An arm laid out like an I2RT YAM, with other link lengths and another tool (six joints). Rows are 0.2 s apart.
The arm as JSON. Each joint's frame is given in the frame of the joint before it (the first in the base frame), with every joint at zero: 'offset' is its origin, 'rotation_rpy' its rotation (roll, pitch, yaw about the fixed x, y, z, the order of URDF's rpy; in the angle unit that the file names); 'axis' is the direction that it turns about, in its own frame. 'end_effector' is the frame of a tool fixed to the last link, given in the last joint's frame.
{
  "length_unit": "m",
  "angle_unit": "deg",
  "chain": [
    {
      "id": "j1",
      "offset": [
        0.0,
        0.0,
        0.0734
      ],
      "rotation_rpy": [
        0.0,
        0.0,
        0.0
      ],
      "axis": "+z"
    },
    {
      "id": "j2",
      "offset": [
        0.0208,
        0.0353,
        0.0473
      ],
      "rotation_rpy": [
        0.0,
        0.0,
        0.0
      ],
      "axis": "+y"
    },
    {
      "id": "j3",
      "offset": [
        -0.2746,
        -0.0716,
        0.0
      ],
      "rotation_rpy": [
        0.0,
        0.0,
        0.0
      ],
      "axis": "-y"
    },
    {
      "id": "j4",
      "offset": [
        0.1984,
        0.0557,
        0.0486
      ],
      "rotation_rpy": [
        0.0,
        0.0,
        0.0
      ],
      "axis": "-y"
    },
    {
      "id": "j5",
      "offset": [
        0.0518,
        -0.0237,
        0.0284
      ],
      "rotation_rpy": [
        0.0,
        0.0,
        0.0
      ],
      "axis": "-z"
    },
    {
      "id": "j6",
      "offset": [
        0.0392,
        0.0,
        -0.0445
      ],
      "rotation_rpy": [
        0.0,
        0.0,
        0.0
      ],
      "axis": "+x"
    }
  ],
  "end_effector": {
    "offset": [
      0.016,
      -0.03,
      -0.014
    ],
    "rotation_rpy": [
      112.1,
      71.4,
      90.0
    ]
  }
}
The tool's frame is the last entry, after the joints.
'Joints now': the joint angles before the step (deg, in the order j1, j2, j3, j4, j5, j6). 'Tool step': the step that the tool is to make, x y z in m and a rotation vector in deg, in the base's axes. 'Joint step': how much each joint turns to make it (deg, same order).
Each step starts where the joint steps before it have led.
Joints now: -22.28, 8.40, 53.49, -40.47, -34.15, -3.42
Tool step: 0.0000, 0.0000, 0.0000, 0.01, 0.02, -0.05
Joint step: -0.03, 0.01, 0.01, -0.02, 0.02, 0.00
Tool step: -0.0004, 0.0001, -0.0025, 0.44, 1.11, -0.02
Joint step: 0.02, -0.01, -0.02, -1.20, 0.04, -0.02
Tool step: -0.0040, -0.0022, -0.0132, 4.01, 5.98, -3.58
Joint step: -0.05, 0.02, -0.01, -6.12, 3.54, 1.68
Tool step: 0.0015, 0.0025, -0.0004, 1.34, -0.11, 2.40
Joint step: 0.05, 0.01, -0.18, 0.51, -2.40, 1.38
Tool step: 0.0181, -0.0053, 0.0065, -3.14, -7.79, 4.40
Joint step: 2.16, -0.02, -5.17, 13.53, -2.24, -0.05
